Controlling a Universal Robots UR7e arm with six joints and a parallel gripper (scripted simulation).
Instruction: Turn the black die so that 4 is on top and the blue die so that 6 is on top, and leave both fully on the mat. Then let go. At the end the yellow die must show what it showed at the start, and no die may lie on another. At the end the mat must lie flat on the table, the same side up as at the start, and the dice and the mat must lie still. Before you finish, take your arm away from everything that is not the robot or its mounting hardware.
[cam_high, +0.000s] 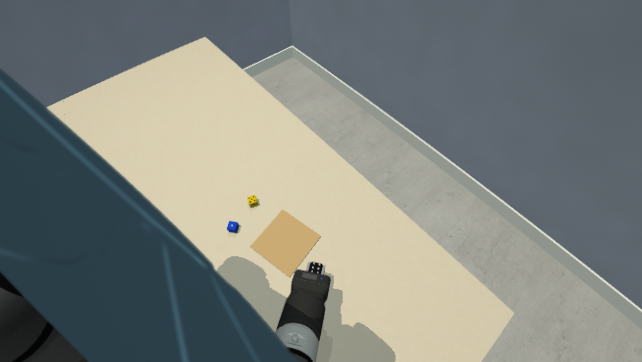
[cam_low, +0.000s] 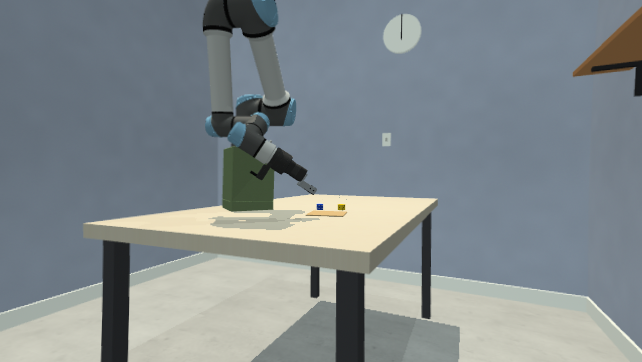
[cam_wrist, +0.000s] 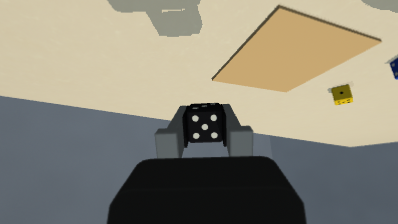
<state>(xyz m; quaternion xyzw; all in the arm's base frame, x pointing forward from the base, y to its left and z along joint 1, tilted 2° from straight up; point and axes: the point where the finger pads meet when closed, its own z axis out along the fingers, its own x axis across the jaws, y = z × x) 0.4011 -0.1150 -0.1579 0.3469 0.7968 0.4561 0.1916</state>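
My hand is 10 mm past the tan mat, 130 mm to the right of it and 100 mm above it. The rest, counted from my hand: blue die (110 mm behind, 250 mm to the left, 90 mm below); then yellow die (20 mm behind, 290 mm to the left, 90 mm below); then black die (right at my hand).
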